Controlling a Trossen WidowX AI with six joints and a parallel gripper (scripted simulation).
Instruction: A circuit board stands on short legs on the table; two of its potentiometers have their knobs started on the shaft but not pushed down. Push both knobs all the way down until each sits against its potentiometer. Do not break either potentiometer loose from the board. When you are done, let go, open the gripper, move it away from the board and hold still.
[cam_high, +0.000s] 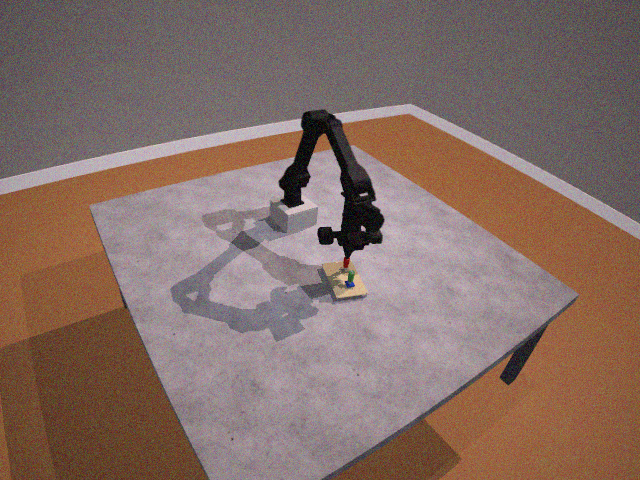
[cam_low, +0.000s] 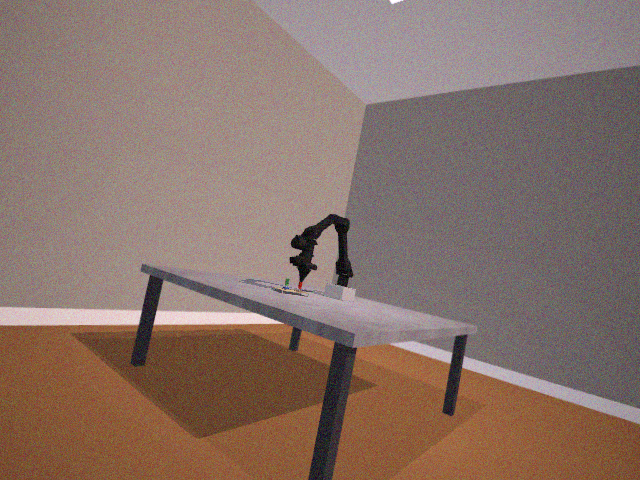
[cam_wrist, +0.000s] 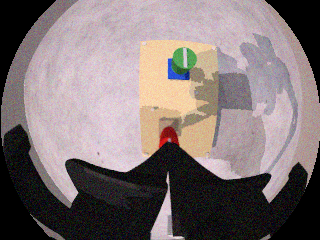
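My gripper tip is 1 cm above the red knob. Round my gripper tip: green knob 6 cm ahead, 3 cm to the right, 1 cm below.
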